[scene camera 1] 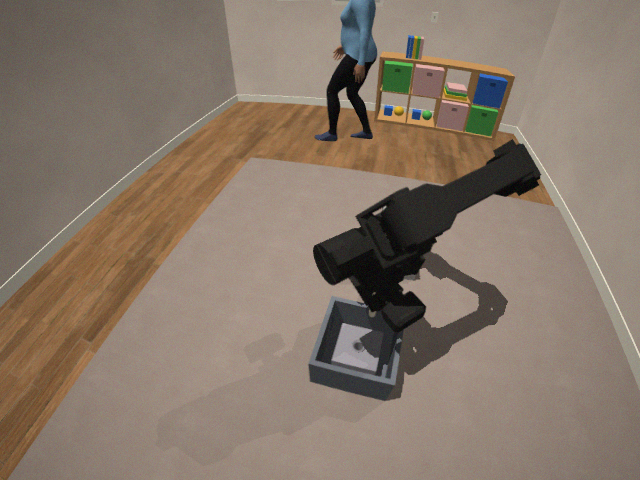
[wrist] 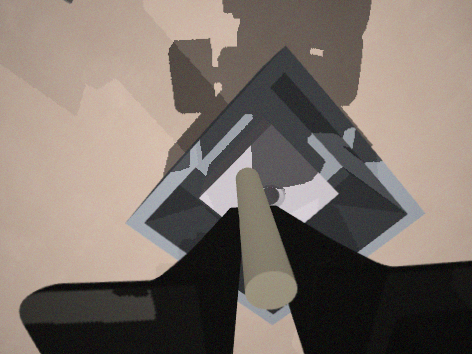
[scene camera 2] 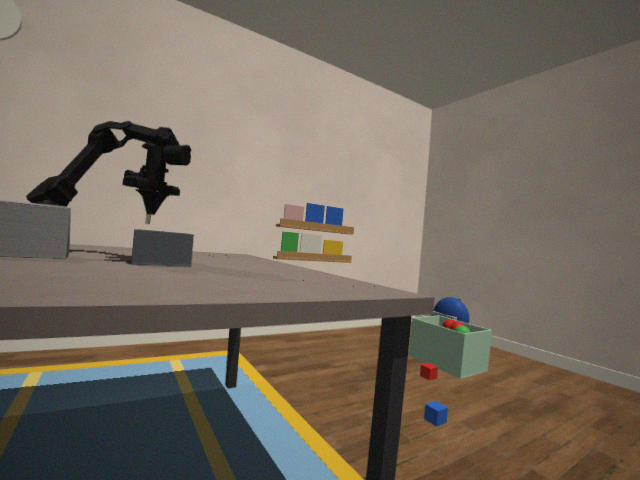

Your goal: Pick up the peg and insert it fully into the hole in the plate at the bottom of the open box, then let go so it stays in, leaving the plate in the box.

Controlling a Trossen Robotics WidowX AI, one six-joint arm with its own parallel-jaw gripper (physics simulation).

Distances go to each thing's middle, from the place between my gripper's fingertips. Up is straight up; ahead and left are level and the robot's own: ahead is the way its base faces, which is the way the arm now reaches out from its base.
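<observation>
From my hand, the pale peg (wrist: 269, 283) is 1 cm to the left and 1 cm above. There's a light plate (scene camera 1: 357, 348) too, and that's 1 cm to the right of my hand, 4 cm ahead of it and 11 cm below. The dark grey box (scene camera 1: 379, 386) is also 1 cm to the right of my hand and 4 cm ahead, but it's 10 cm below.
</observation>
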